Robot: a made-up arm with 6 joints.
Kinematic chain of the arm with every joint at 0, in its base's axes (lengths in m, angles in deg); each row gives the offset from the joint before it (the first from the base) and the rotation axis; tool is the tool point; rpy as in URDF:
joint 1: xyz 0 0 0.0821 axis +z
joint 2: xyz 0 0 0 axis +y
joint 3: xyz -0.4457 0 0.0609 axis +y
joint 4: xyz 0.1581 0 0.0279 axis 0.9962 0 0.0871
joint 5: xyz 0 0 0 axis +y
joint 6: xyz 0.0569 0 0.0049 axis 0.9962 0 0.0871
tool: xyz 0 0 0 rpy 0 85 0
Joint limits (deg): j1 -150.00..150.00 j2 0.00..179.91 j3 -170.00..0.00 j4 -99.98..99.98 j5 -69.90..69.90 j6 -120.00..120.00
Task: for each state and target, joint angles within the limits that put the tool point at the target. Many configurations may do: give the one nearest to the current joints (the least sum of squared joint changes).
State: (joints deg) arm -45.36 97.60 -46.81 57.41 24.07 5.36
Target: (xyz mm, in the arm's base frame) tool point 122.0 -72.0 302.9
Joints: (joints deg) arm -38.42 98.39 -7.46 54.18 24.69 5.36
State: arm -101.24 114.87 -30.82 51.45 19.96 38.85
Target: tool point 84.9 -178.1 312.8
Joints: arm -70.80 99.09 -22.86 53.08 28.16 38.85
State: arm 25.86 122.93 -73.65 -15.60 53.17 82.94
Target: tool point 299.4 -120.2 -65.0
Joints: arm -19.28 171.91 -44.98 -18.69 52.84 82.94
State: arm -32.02 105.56 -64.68 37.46 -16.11 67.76
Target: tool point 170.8 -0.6 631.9
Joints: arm 2.68 79.51 -95.00 33.56 -15.83 67.76
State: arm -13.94 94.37 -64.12 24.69 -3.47 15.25
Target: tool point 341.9 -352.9 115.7
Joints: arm -45.61 142.11 -69.97 24.95 -6.24 15.25
